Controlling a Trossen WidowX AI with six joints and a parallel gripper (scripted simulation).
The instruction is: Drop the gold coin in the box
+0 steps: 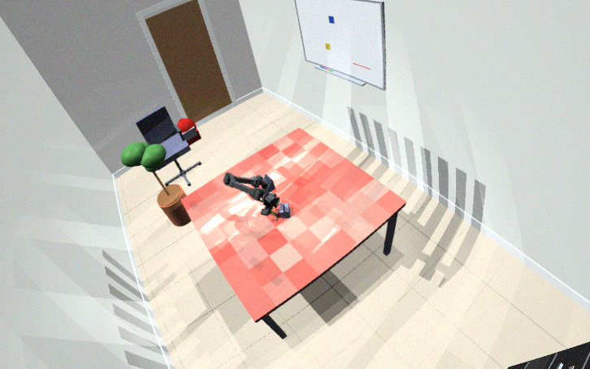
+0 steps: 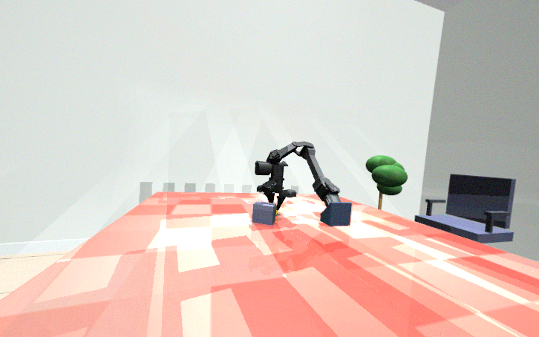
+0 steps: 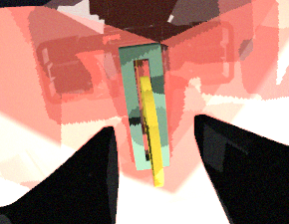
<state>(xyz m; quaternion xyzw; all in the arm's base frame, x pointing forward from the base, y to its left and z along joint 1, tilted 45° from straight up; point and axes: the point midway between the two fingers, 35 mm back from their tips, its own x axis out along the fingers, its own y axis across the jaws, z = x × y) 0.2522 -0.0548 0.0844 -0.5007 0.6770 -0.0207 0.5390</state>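
My gripper tip is now 10 mm above the gold coin.
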